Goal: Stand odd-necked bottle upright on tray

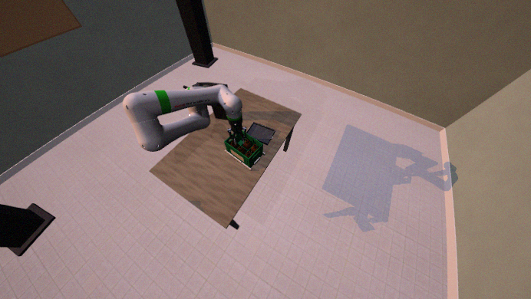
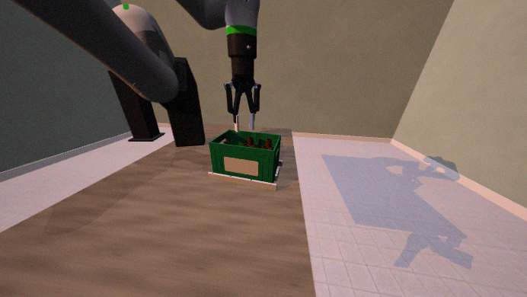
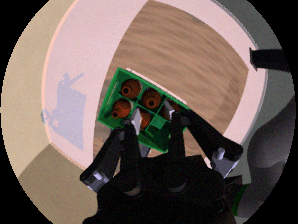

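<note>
Right now my hand is 170 mm above the brown bottle. Also, from my hand: dark tray: 310 mm to the left, 240 mm below, 60 mm ahead; green crate: 170 mm below, 40 mm to the left, 10 mm ahead.
</note>
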